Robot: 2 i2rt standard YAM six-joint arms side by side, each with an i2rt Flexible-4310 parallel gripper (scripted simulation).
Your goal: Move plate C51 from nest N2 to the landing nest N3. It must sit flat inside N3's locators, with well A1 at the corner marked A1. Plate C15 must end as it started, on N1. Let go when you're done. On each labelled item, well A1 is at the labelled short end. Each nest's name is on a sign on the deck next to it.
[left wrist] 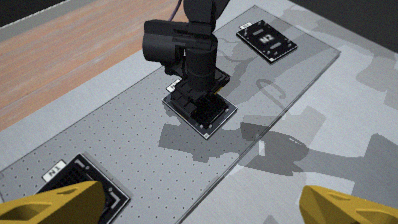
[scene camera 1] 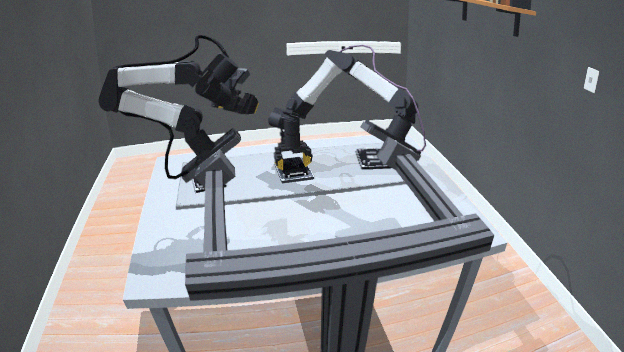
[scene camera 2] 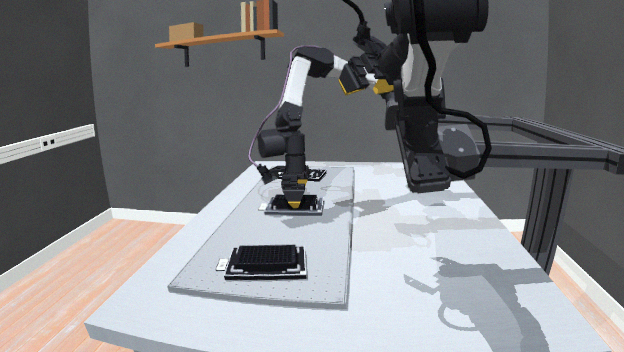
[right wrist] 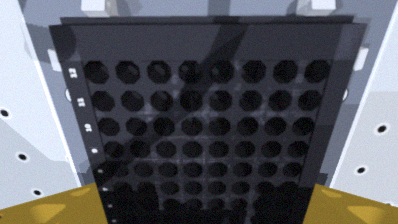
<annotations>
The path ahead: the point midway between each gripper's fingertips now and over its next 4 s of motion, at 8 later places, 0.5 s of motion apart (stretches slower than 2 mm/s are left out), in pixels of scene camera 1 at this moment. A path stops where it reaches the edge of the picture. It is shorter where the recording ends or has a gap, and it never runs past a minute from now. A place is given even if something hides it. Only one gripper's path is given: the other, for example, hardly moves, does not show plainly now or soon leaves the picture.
My right gripper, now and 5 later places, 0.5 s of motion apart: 293, 168; 293, 165; 291, 156; 296, 146; 301, 144; 300, 143
</annotations>
